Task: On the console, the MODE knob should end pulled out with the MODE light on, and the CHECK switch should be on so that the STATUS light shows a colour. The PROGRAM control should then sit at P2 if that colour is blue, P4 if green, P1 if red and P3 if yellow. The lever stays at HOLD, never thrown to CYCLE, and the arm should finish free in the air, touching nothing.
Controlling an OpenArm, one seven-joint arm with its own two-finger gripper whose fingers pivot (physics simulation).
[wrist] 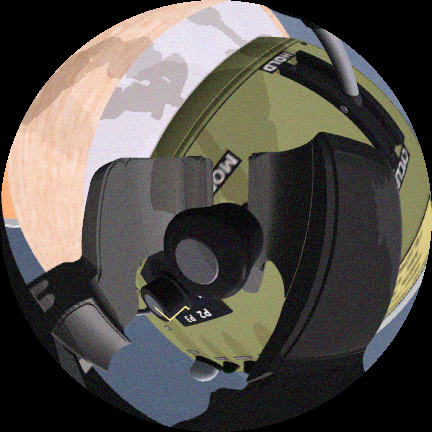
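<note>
My gripper (232, 222) is shut on the MODE knob, with its fingers on either side. The black MODE knob (213, 250) has a grey face and stands in front of the green console (310, 110); its depth is hard to judge. The MODE label (226, 169) is partly hidden. The black PROGRAM knob (165, 297) is lower left, with a yellow mark near P2 and P3; its exact setting is unclear. The grey lever (342, 65) is upper right over its black slot, between the HOLD and CYCLE labels. The CHECK switch and the MODE and STATUS lights cannot be identified.
A pale dome (204, 371) and small dark round parts stand along the console's lower edge. A wooden surface (55, 150) and a white surface (112, 132) with arm shadows lie at the left. A yellow perforated part (412, 267) shows at the right.
</note>
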